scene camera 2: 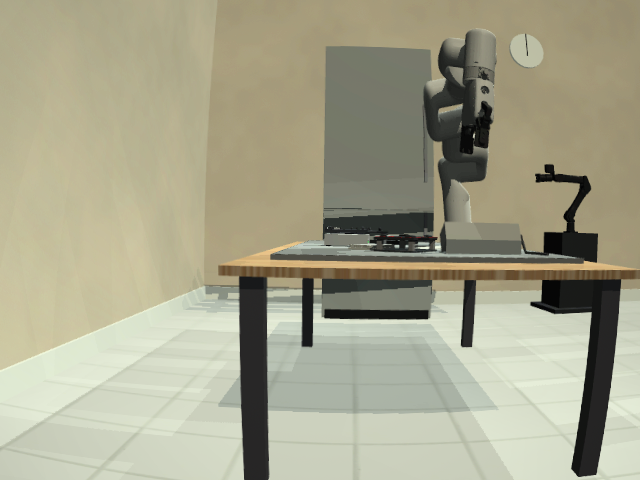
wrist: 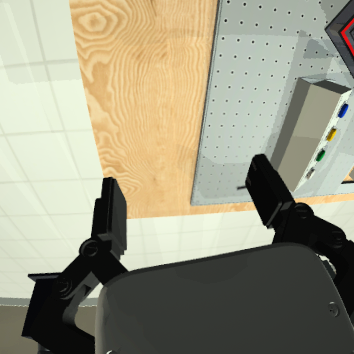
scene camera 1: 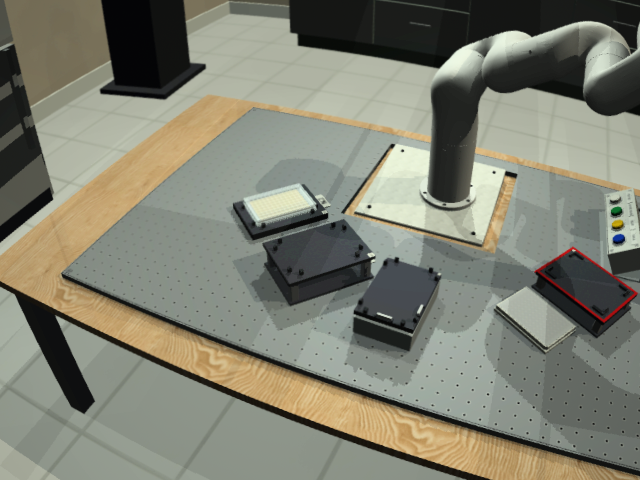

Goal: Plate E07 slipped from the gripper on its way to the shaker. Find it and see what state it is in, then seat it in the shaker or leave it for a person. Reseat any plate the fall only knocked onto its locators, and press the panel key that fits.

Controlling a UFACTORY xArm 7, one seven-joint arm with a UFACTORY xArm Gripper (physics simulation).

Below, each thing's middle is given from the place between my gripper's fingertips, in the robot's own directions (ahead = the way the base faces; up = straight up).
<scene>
The white well plate [scene camera 1: 529,314] lies 46 cm to the right of my hand, 23 cm below it and 16 cm ahead of it. The rest, counted from my hand: dark lidded box [scene camera 1: 393,309] 70 cm to the right, 22 cm ahead, 21 cm below.
</scene>
